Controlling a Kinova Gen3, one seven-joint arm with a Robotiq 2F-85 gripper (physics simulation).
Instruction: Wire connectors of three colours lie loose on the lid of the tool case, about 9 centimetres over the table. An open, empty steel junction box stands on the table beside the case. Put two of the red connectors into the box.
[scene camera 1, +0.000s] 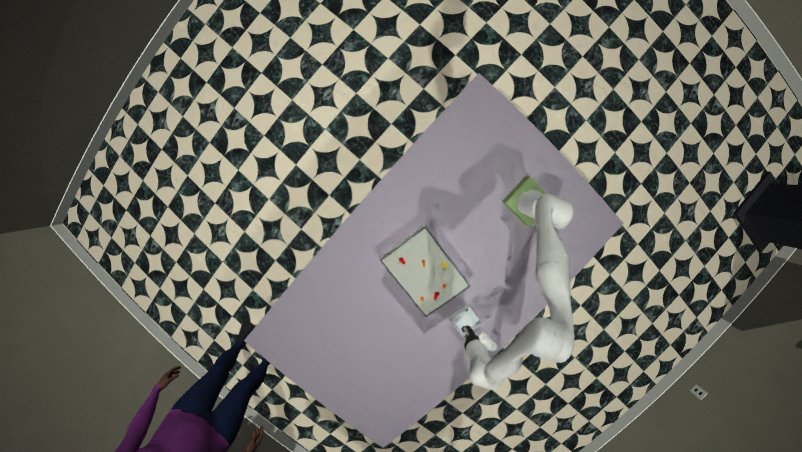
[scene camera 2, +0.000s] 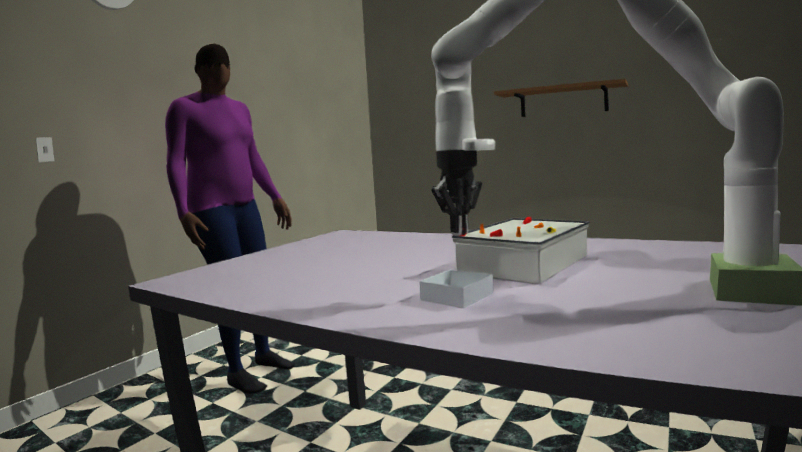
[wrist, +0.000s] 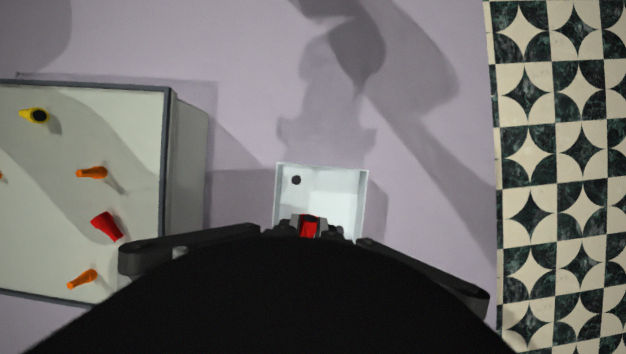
Path:
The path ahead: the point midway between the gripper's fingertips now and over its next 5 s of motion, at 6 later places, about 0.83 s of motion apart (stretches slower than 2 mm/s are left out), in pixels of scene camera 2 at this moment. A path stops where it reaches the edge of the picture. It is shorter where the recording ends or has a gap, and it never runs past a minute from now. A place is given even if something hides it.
The gripper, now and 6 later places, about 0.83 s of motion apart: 459, 234; 457, 270; 461, 282; 461, 281; 461, 266; 461, 233; 468, 207

